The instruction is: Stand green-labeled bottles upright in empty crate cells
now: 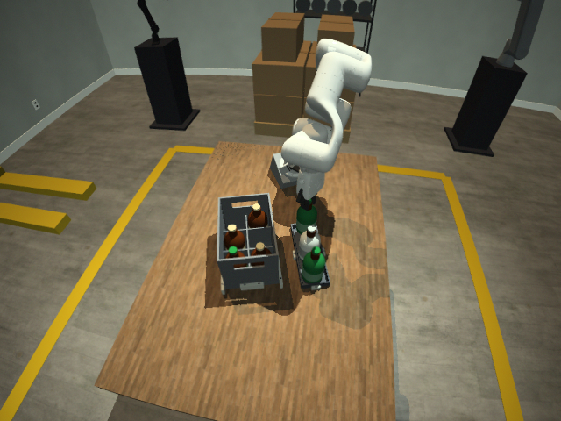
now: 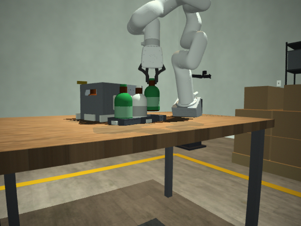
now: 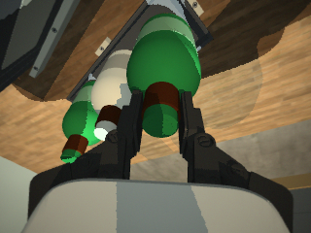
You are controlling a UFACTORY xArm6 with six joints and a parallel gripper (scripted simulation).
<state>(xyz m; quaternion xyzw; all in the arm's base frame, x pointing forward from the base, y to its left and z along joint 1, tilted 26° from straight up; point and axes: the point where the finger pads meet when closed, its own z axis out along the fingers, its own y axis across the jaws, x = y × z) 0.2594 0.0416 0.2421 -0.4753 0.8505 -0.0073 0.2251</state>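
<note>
Right now the white-labeled bottle is 9 cm ahead of my hand, 2 cm to the left of it and 11 cm below it. From my hand the other things lie so: tray 8 cm ahead, 2 cm to the left, 18 cm below; grey crate 12 cm ahead, 19 cm to the right, 11 cm below.
</note>
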